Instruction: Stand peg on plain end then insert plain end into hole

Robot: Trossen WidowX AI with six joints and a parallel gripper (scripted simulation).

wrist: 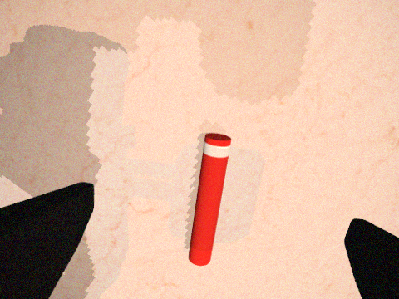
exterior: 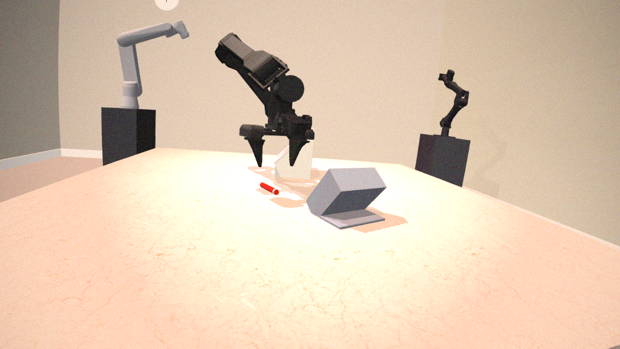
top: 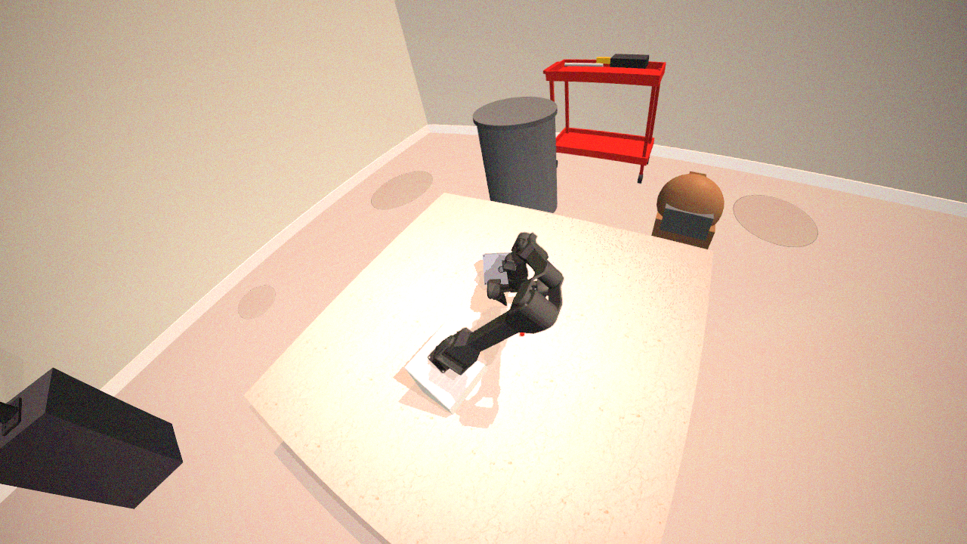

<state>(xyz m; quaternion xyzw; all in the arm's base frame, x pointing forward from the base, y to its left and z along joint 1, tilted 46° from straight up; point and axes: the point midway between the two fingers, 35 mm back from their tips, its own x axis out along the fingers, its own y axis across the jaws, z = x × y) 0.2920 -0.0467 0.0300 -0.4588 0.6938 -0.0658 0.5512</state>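
The red peg lies 7 cm below my gripper tip, 1 cm to the right of it and 1 cm behind it. From my gripper tip the other things lie so: grey sloped panel 16 cm to the left, 12 cm ahead, 3 cm below.
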